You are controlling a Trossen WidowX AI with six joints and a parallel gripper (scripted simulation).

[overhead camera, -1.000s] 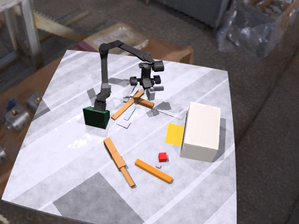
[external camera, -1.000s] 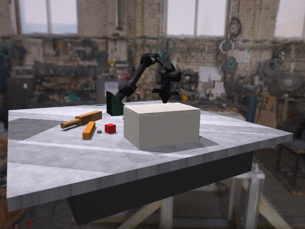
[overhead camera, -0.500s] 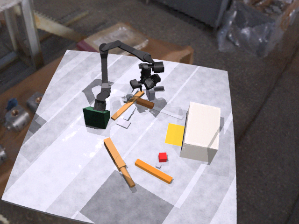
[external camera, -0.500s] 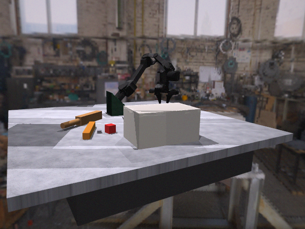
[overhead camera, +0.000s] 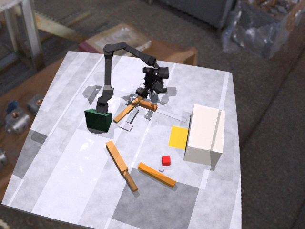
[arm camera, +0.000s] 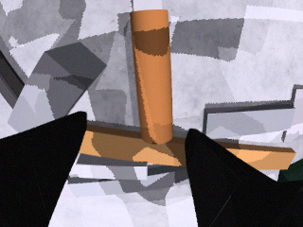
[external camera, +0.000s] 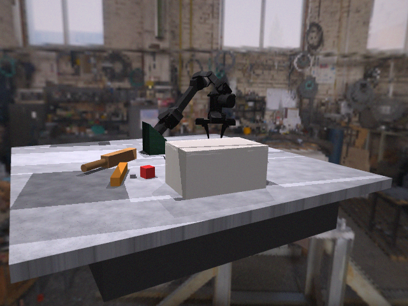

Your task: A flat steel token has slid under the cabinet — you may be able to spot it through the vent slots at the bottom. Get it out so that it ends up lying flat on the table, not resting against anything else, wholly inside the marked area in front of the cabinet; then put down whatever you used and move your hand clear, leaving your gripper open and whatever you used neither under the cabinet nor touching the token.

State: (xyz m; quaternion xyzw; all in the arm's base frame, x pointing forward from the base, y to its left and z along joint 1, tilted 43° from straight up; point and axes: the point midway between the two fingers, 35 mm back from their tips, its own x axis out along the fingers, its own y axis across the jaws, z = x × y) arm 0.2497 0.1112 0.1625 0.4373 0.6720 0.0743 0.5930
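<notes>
My gripper tip is 30 mm short of the grey block, 60 mm to the right of it and 60 mm above it. Round my gripper tip: red cube: 150 mm ahead, 400 mm to the right, 70 mm below; then small dark tool: 20 mm ahead, 120 mm to the left, 80 mm below; then flat orange stick: 100 mm behind, 40 mm to the right, 90 mm below.
</notes>
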